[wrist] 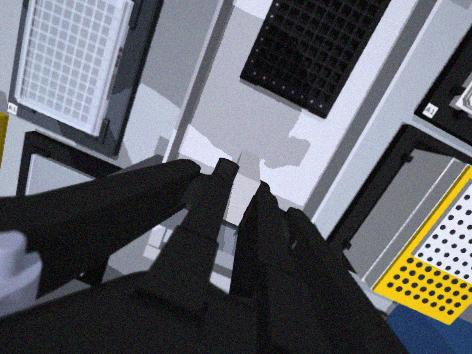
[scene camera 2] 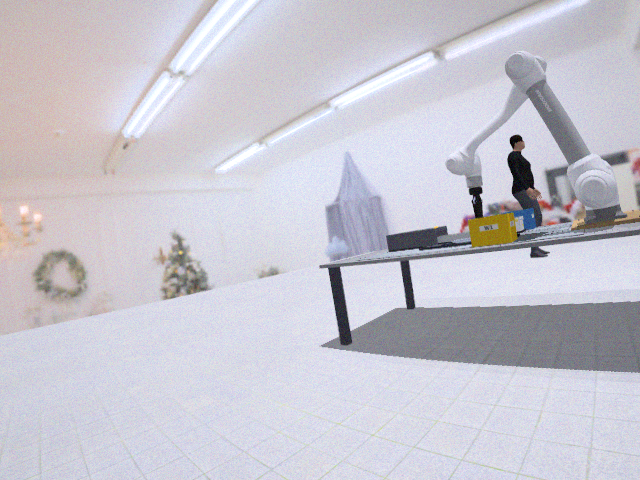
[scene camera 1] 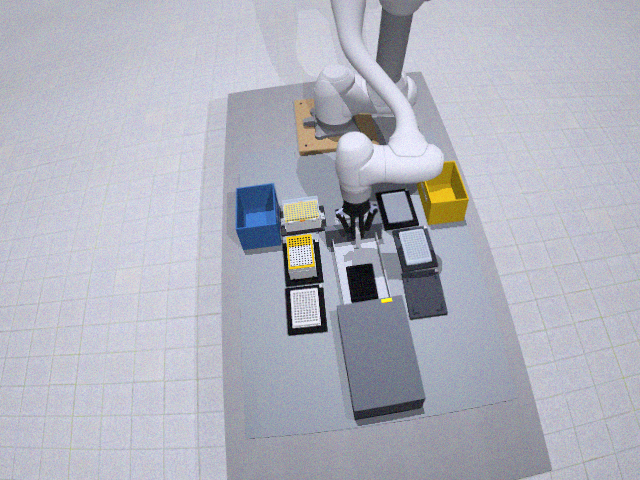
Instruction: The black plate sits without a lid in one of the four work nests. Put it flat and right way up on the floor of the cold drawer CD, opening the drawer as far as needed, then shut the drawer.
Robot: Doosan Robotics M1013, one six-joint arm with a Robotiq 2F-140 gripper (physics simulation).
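Frame: origin at the arm's base, x ahead, y left, z up, level; metres.
Seen in the pictures: gripper, fingertip midpoint: (wrist: 243, 167) (scene camera 1: 357, 243); arm's base, origin of the base link: (scene camera 2: 604, 218) (scene camera 1: 334, 122).
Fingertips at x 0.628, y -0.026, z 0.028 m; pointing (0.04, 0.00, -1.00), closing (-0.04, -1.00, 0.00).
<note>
Pixels of each thing's top centre, then the offset from my fingertips to it. "spot": a spot on its surface instead.
- black plate, middle of its top: (wrist: 322, 20) (scene camera 1: 362, 281) 0.131 m ahead, 0.011 m right, 0.015 m down
- open cold drawer, surface spot: (wrist: 225, 75) spot: 0.066 m ahead, 0.047 m left, 0.029 m down
- yellow mark, surface spot: (scene camera 1: 386, 300) spot: 0.250 m ahead, 0.039 m left, 0.058 m up
- blue bin, middle of its top: (scene camera 1: 255, 205) (scene camera 2: 517, 210) 0.168 m back, 0.312 m right, 0.073 m up
- yellow-topped rack, middle of its top: (wrist: 464, 257) (scene camera 1: 300, 250) 0.010 m ahead, 0.186 m right, 0.029 m up
- white plate, middle of its top: (scene camera 1: 305, 306) 0.184 m ahead, 0.198 m right, 0.021 m down
- yellow bin, middle of its top: (scene camera 1: 443, 181) (scene camera 2: 491, 216) 0.146 m back, 0.330 m left, 0.073 m up
- pale plate, middle of its top: (wrist: 64, 52) (scene camera 1: 415, 245) 0.029 m ahead, 0.189 m left, 0.021 m down
- dark bare nest, middle of its top: (scene camera 1: 424, 291) (scene camera 2: 437, 244) 0.201 m ahead, 0.177 m left, 0.029 m down
The black plate (scene camera 1: 361, 282) (wrist: 315, 55) lies flat, wells up, on the floor of the open cold drawer (scene camera 1: 369, 254) (wrist: 225, 75). The drawer sticks out of its grey cabinet (scene camera 1: 379, 356) (scene camera 2: 416, 239), which has a yellow mark (scene camera 1: 386, 300) on its top edge. My gripper (scene camera 1: 357, 241) (scene camera 2: 478, 214) (wrist: 243, 167) points down and is shut with nothing between its fingers. Its tips are at the front end of the drawer, apart from the plate. Whether they touch the front wall I cannot tell. In scene camera 2 the yellow bin hides the drawer.
A blue bin (scene camera 1: 257, 215) and nests with a yellow-topped rack (scene camera 1: 301, 255) and a white plate (scene camera 1: 306, 308) stand left of the drawer. On the right are a yellow bin (scene camera 1: 443, 193) (scene camera 2: 492, 230), a pale plate (scene camera 1: 415, 246) (wrist: 72, 60) in a nest and a dark bare nest (scene camera 1: 424, 294).
</note>
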